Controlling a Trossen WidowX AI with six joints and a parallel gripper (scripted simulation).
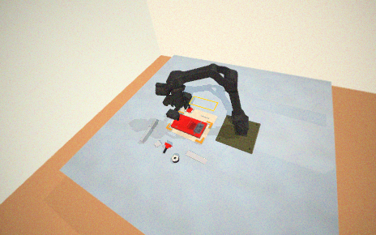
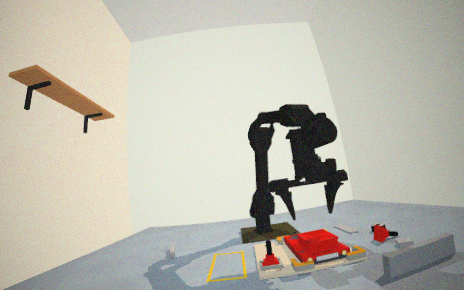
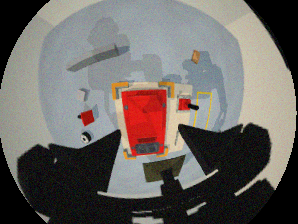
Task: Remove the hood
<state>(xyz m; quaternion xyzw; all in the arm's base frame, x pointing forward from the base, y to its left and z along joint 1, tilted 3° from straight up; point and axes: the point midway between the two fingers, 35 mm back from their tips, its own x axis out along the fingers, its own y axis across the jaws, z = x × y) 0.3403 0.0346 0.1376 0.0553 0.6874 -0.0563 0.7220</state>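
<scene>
The red hood is 60 mm below my gripper tip. From my gripper tip the other things lie so: small wooden block (150 mm ahead, 200 mm to the right, 90 mm below); then small grey block (100 mm ahead, 180 mm to the left, 90 mm below); then grey strip (140 mm behind, 190 mm to the left, 90 mm below).
</scene>
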